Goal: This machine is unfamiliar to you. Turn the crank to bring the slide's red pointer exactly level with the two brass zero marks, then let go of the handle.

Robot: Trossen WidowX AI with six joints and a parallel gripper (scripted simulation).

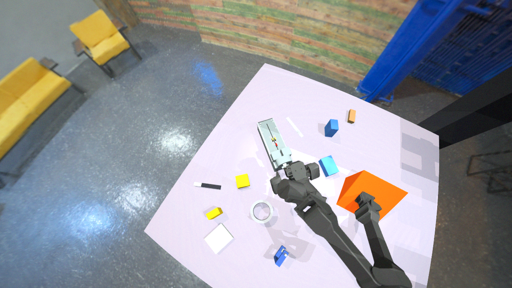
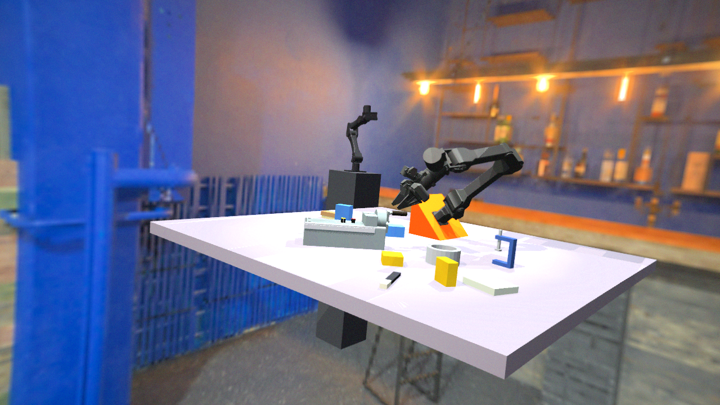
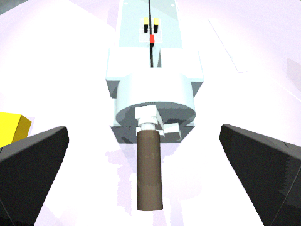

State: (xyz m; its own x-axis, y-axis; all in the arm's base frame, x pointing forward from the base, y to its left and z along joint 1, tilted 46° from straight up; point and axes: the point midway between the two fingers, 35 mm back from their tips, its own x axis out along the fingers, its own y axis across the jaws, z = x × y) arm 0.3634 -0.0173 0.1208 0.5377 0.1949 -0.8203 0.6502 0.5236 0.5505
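My gripper tip is 2 cm past the brown crank handle, 2 cm above it and 1 cm to the right of it. From my gripper tip the other things lie so: metal strip: 28 cm to the right, 14 cm below, 6 cm ahead; blue clamp: 32 cm to the left, 15 cm behind, 9 cm below; red pointer: 9 cm to the right, 9 cm ahead, 6 cm below.
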